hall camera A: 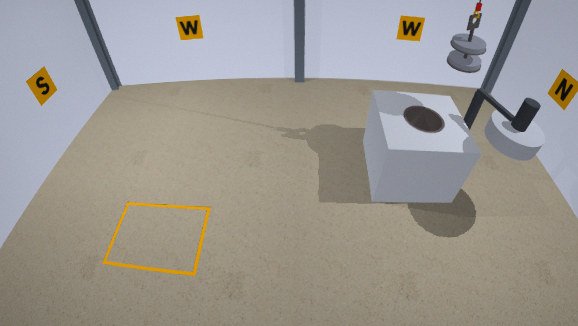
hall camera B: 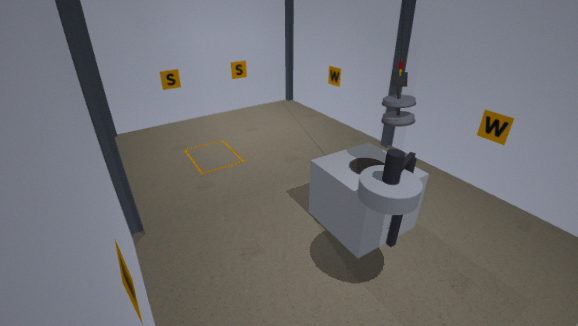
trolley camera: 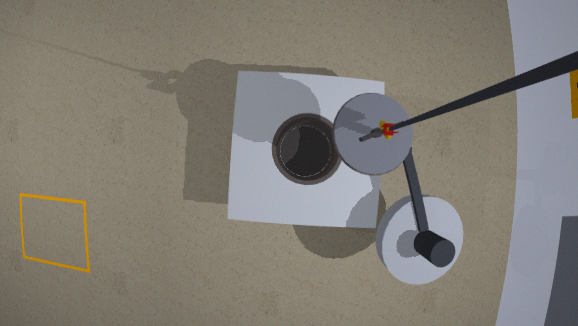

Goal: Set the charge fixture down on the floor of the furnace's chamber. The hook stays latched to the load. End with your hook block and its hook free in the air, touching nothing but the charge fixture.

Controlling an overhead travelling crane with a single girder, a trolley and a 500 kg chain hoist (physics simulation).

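Note:
The charge fixture (hall camera A: 468, 44) (hall camera B: 399, 101) (trolley camera: 372, 155), two grey discs on a stem with an eye plate, hangs roughly upright above furnace height. My hook (hall camera A: 477, 14) (hall camera B: 400, 71) (trolley camera: 385, 129), red and yellow, is latched in its eye. The furnace (hall camera A: 420, 175) (hall camera B: 332, 200) (trolley camera: 265, 197) is a white block. Its round chamber opening (hall camera A: 424, 119) (hall camera B: 366, 165) (trolley camera: 306, 151) is in the top. In the trolley view the upper disc overlaps the opening's right rim and the furnace's right edge. The disc hides the lower disc there.
A round white lid (hall camera A: 515, 145) (hall camera B: 390, 198) (trolley camera: 406, 267) with a dark cylinder stands swung aside at the furnace's north side, on a dark post and arm (hall camera A: 474, 110) (hall camera B: 394, 230) (trolley camera: 416, 190). A yellow floor rectangle (hall camera A: 202, 241) (hall camera B: 193, 161) (trolley camera: 87, 236) lies to the south.

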